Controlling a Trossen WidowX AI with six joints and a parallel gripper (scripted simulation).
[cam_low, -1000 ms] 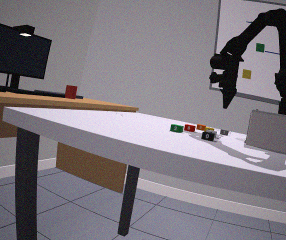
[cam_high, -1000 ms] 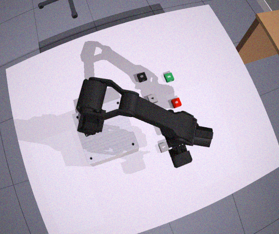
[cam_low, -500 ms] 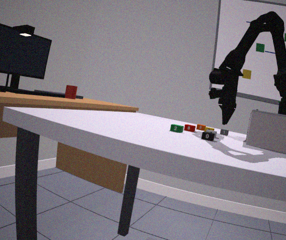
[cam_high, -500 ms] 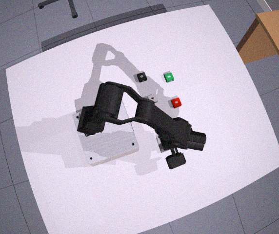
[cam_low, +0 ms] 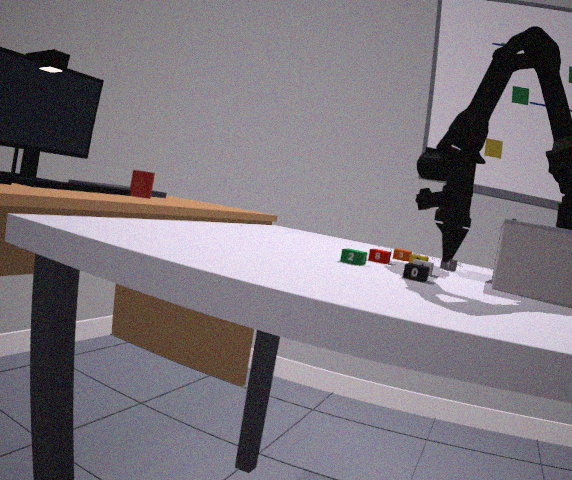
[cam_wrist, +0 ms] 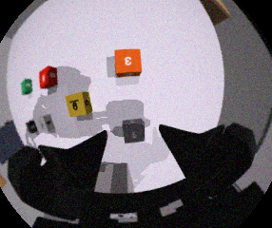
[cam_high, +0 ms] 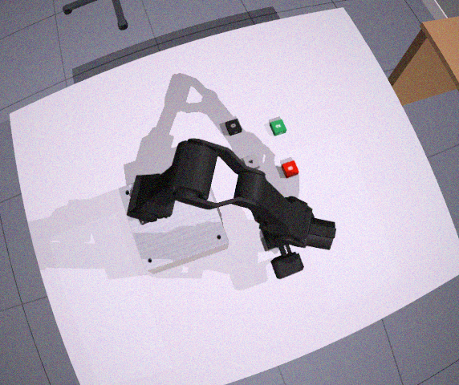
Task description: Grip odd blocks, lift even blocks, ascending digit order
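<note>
My gripper tip is 1 cm above the grey block. The rest, counted from my gripper tip: orange block 9 cm ahead, 1 cm to the right, 1 cm below; then yellow block 7 cm to the left, 6 cm ahead, 1 cm below; then red block 14 cm to the left, 12 cm ahead, 1 cm below.
</note>
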